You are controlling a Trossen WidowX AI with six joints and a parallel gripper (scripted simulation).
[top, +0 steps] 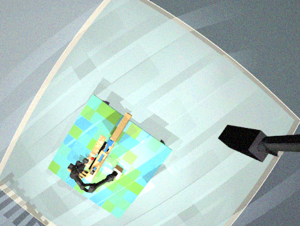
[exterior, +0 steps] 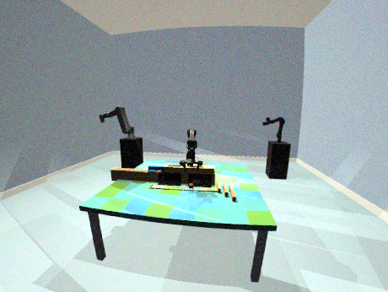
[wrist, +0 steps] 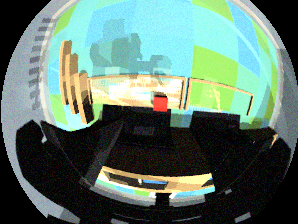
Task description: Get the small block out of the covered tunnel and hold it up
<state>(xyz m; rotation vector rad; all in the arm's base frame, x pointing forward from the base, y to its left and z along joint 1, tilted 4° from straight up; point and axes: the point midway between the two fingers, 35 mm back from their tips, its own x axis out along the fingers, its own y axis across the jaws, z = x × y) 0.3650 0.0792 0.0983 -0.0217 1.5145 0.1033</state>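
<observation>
Right now my gripper tip is 12 cm above the small red block and 1 cm past it. Round my gripper tip: tan tunnel 28 cm to the right, 7 cm below, 7 cm behind.
</observation>
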